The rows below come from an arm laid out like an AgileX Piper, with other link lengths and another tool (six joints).
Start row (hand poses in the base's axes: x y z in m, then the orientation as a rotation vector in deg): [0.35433, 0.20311, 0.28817, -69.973, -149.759, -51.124]
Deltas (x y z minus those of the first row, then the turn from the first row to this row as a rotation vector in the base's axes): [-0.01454, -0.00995, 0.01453, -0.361, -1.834, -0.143]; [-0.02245, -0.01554, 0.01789, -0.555, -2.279, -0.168]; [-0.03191, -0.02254, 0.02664, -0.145, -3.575, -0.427]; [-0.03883, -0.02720, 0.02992, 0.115, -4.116, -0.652]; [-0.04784, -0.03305, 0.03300, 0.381, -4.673, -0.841]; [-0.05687, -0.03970, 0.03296, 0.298, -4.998, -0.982]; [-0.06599, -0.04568, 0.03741, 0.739, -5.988, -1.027]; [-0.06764, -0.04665, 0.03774, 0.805, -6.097, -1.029]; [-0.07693, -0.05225, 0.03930, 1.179, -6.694, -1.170]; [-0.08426, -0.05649, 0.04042, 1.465, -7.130, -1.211]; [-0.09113, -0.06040, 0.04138, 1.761, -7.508, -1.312]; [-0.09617, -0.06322, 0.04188, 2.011, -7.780, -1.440]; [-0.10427, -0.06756, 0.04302, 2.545, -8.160, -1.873]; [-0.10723, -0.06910, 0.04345, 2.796, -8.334, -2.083]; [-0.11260, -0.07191, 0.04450, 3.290, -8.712, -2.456]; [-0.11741, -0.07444, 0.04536, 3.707, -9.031, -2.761]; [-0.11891, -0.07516, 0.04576, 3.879, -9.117, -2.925]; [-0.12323, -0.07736, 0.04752, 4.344, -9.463, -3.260]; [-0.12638, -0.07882, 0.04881, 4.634, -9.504, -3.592]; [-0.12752, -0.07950, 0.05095, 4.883, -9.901, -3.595]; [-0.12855, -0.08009, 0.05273, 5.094, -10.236, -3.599]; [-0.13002, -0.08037, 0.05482, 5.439, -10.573, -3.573]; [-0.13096, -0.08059, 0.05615, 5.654, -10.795, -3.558]
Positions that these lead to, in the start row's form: [0.33979, 0.19316, 0.30270, -70.020, -151.396, -52.267]; [0.33188, 0.18757, 0.30606, -70.041, -151.879, -52.415]; [0.32242, 0.18057, 0.31481, -70.128, -152.454, -54.066]; [0.31550, 0.17591, 0.31809, -70.308, -152.575, -54.887]; [0.30649, 0.17006, 0.32117, -70.431, -152.714, -55.726]; [0.29746, 0.16341, 0.32113, -70.607, -152.971, -55.932]; [0.28834, 0.15743, 0.32558, -70.408, -153.347, -57.339]; [0.28669, 0.15646, 0.32591, -70.377, -153.375, -57.515]; [0.27740, 0.15086, 0.32747, -70.391, -153.464, -58.518]; [0.27007, 0.14662, 0.32859, -70.306, -153.539, -59.256]; [0.26320, 0.14271, 0.32955, -70.314, -153.537, -59.968]; [0.25816, 0.13989, 0.33005, -70.390, -153.481, -60.535]; [0.25006, 0.13555, 0.33119, -70.817, -153.144, -61.599]; [0.24710, 0.13401, 0.33162, -71.027, -152.977, -62.096]; [0.24173, 0.13120, 0.33267, -71.374, -152.686, -63.099]; [0.23692, 0.12867, 0.33353, 71.518, 152.155, 63.826]; [0.23542, 0.12795, 0.33393, 71.652, 151.913, 64.101]; [0.23110, 0.12575, 0.33569, 71.783, 151.269, 64.878]; [0.22795, 0.12429, 0.33698, 72.163, 150.882, 65.309]; [0.22681, 0.12361, 0.33912, 71.835, 150.540, 65.786]; [0.22578, 0.12302, 0.34090, 71.560, 150.249, 66.187]; [0.22431, 0.12274, 0.34299, 71.251, 149.957, 66.785]; [0.22337, 0.12252, 0.34432, 71.049, 149.764, 67.160]
